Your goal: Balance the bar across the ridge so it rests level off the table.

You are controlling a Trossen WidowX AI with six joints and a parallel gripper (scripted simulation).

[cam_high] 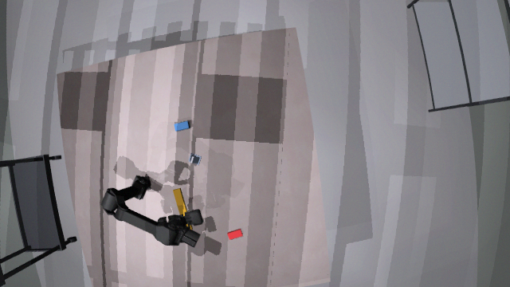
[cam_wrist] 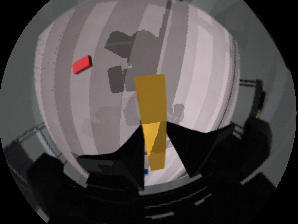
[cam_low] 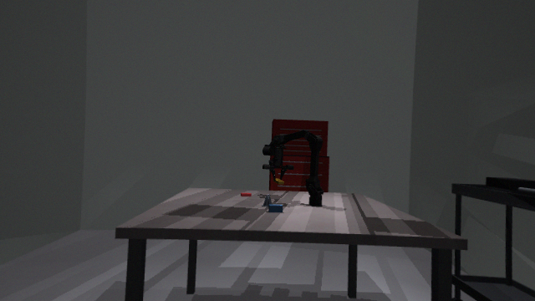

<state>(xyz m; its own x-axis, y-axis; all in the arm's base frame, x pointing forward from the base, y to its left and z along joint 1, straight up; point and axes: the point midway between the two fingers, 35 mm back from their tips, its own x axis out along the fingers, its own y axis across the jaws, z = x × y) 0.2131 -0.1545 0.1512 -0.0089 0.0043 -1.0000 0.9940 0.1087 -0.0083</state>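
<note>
Now: the yellow bar 30 mm to the left of my gripper tip. The rest, counted from my gripper tip: red block (200 mm ahead, 150 mm to the right, 110 mm below); then blue block (400 mm to the left, 100 mm below, 30 mm ahead).
</note>
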